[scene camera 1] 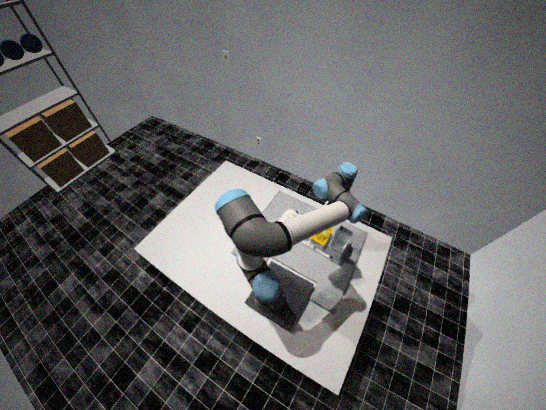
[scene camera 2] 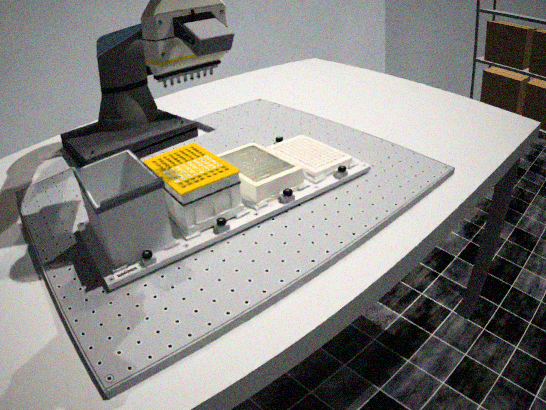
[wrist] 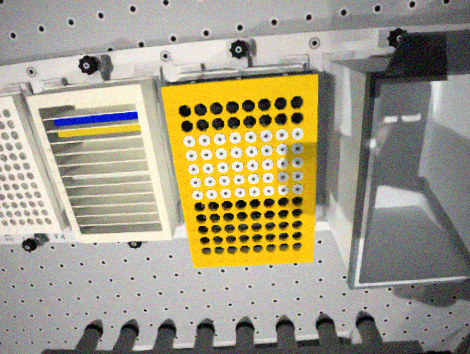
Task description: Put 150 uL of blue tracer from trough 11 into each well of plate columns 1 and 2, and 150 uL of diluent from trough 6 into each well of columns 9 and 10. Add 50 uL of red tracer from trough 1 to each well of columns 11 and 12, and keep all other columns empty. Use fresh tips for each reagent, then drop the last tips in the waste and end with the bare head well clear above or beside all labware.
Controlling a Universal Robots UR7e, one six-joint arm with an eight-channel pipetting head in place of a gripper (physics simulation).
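Observation:
My eight-channel head [scene camera 2: 189, 77] [wrist: 245, 326] is bare; its nozzles carry no tips. It hangs high above the deck, on the robot-base side of the labware. The yellow tip box [scene camera 1: 322, 235] [scene camera 2: 231, 170] [wrist: 255, 260] shows two empty rows, several rows of white tips, then several empty rows in the wrist view. The cream reservoir [scene camera 2: 280, 180] [wrist: 159, 165] shows a blue strip [wrist: 96, 119] and a yellow strip [wrist: 99, 131]; red tracer and diluent cannot be made out. The white plate [scene camera 2: 345, 157] [wrist: 40, 170] is partly cut off in the wrist view; its well contents cannot be read.
The tall grey waste bin [scene camera 1: 341, 242] [scene camera 2: 125, 220] [wrist: 345, 175] stands beside the tip box. All labware sits in line on a white rail [scene camera 2: 195, 244] with black knobs, on the perforated board [scene camera 2: 280, 255]. The dark robot base [scene camera 2: 130, 137] is behind the bin and tip box.

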